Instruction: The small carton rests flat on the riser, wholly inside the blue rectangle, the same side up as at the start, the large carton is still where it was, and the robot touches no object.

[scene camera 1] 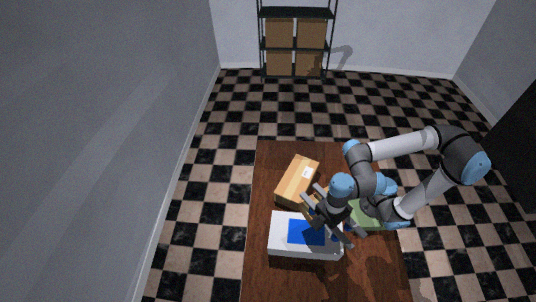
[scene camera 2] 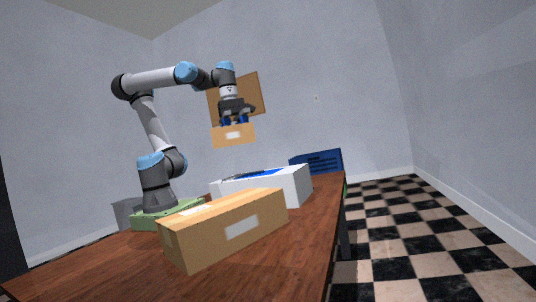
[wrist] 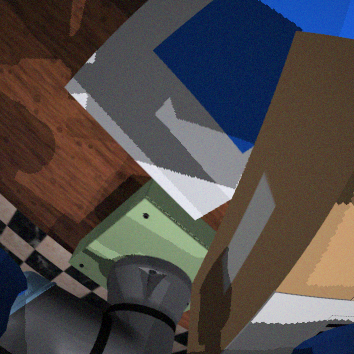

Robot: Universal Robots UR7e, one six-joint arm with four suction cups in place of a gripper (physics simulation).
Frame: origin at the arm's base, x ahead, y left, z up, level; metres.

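Seen in the pictures: hand, tool point: [wrist: 163, 242]; arm's base, link origin: [scene camera 1: 371, 205] [scene camera 2: 161, 207] [wrist: 149, 283].
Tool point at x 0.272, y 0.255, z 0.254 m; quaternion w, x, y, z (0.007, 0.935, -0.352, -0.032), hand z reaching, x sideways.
Observation:
Pixels of each thing's top centre, then the offset from my tool point to it.
- small carton, top centre: [scene camera 2: 230, 124] [scene camera 1: 321, 201] 0.046 m ahead, 0.068 m right, 0.015 m up
- white riser, top centre: [wrist: 280, 43] [scene camera 2: 258, 173] [scene camera 1: 306, 232] 0.075 m ahead, 0.002 m right, 0.194 m down
- blue rectangle, top centre: [wrist: 280, 43] [scene camera 2: 258, 173] [scene camera 1: 306, 232] 0.075 m ahead, 0.002 m right, 0.194 m down
- large carton, top centre: [scene camera 2: 220, 204] [scene camera 1: 297, 176] 0.179 m ahead, 0.326 m right, 0.215 m down
The small carton [scene camera 2: 220, 139] [wrist: 280, 125] hangs in the air under my gripper [scene camera 1: 332, 212] [scene camera 2: 235, 120], held at its top by the blue suction cups; it looks about level. In the first scene view the gripper largely hides it. The white riser [scene camera 1: 277, 235] [scene camera 2: 300, 187] [wrist: 125, 75] stands on the table, below the raised carton. The blue rectangle [scene camera 1: 300, 231] [scene camera 2: 260, 174] [wrist: 220, 70] lies on its top, partly in shadow. The large carton [scene camera 1: 292, 182] [scene camera 2: 210, 245] rests on the table beside the riser, apart from it.
The green base plate [scene camera 1: 369, 220] [scene camera 2: 145, 222] [wrist: 165, 235] under the arm is near the riser's end. A blue box [scene camera 2: 327, 161] stands beyond the riser. A shelf rack [scene camera 1: 296, 12] with boxes stands at the far wall, and a brown board [scene camera 2: 255, 92] is behind the gripper.

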